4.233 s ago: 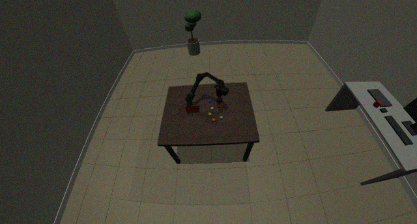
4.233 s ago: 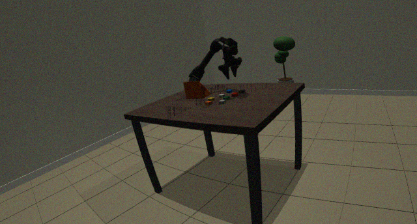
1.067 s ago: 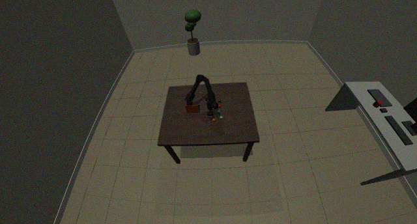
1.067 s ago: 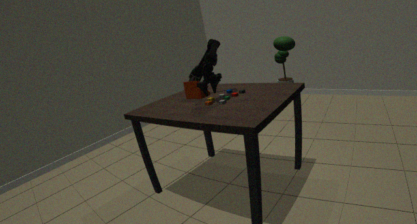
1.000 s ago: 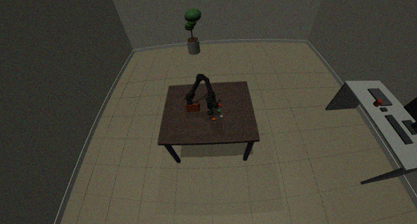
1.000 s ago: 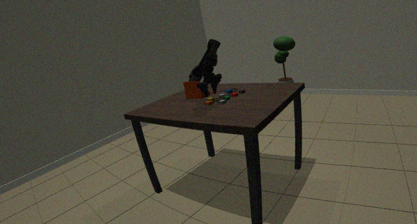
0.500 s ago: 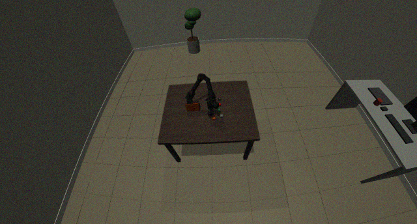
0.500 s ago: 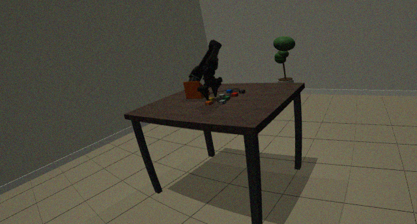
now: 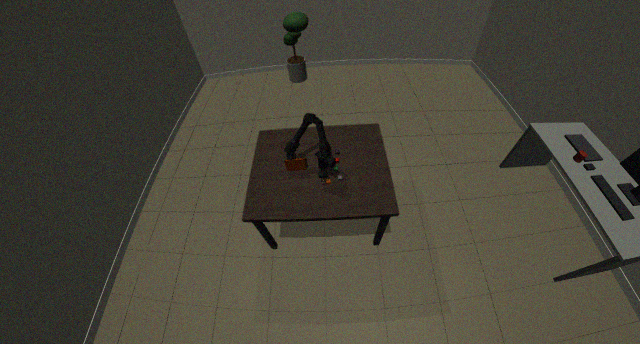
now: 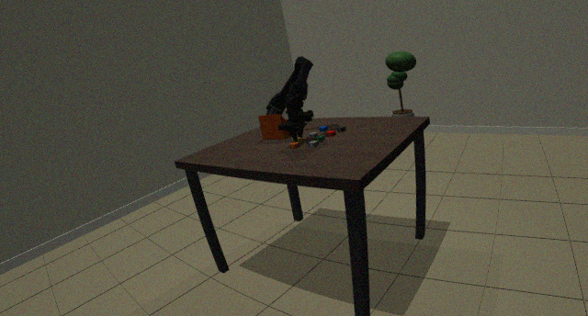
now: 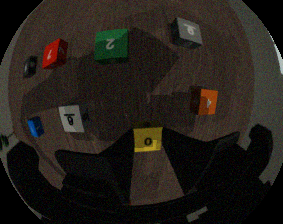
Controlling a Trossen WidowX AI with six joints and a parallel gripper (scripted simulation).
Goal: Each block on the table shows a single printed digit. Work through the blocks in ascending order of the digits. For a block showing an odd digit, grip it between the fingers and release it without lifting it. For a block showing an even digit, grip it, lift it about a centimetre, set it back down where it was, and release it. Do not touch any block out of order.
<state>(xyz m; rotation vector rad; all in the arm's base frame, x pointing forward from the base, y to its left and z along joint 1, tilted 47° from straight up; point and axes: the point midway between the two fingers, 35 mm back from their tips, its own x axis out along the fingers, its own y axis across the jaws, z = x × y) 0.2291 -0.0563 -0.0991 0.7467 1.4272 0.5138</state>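
Now: the yellow block 1 cm behind my gripper tip. From my gripper tip the other things lie so: green block (10 cm ahead, 2 cm to the left); orange block (8 cm to the right, 3 cm ahead); white block (8 cm to the left, 3 cm ahead).
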